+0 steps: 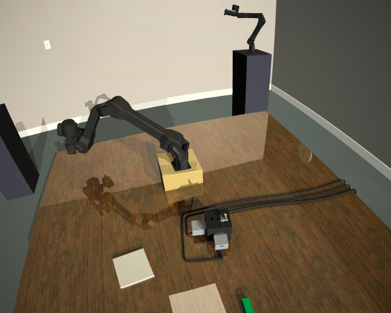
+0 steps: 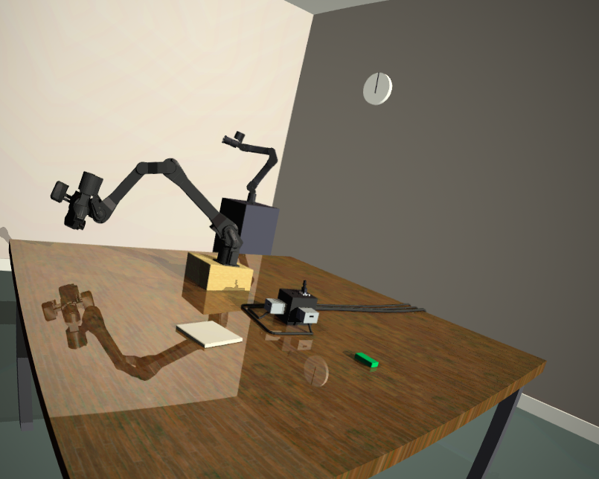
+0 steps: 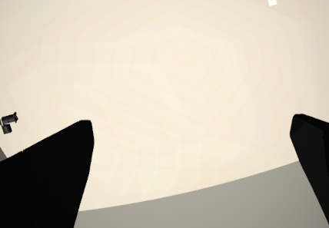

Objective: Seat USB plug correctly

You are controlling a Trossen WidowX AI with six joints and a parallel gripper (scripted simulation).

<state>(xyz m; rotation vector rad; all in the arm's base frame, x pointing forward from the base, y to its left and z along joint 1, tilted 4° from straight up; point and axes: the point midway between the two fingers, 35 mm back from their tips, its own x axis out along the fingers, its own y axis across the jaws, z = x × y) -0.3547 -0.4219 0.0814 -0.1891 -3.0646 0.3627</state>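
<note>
Now: gripper tip 700 mm short of the USB plug, 450 mm to the right of it and 90 mm above it. The rest, counted from my gripper tip: metal socket frame (700 mm ahead, 460 mm to the left, 110 mm below); green block (970 mm ahead, 410 mm to the left, 180 mm below).
</note>
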